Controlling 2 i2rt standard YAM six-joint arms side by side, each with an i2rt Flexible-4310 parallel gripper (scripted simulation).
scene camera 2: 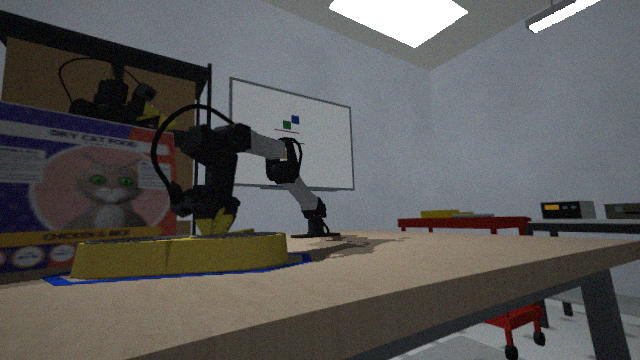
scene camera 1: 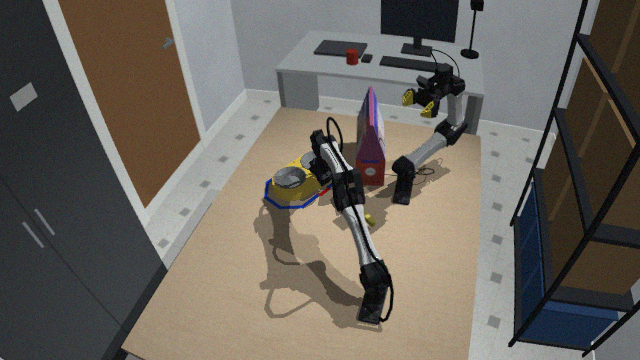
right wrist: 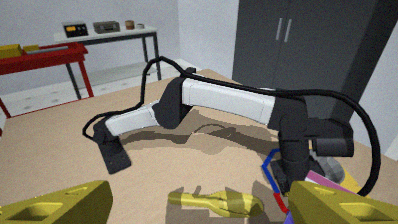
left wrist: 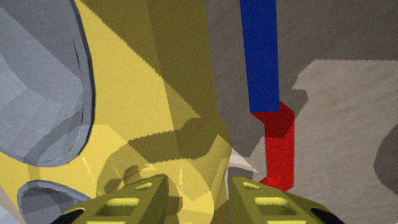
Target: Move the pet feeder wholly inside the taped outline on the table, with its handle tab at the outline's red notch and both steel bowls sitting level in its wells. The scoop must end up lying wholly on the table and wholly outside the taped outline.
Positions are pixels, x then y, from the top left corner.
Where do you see a yellow pet feeder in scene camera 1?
311, 184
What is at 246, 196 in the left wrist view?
My left gripper.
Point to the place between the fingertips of my right gripper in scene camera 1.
411, 109
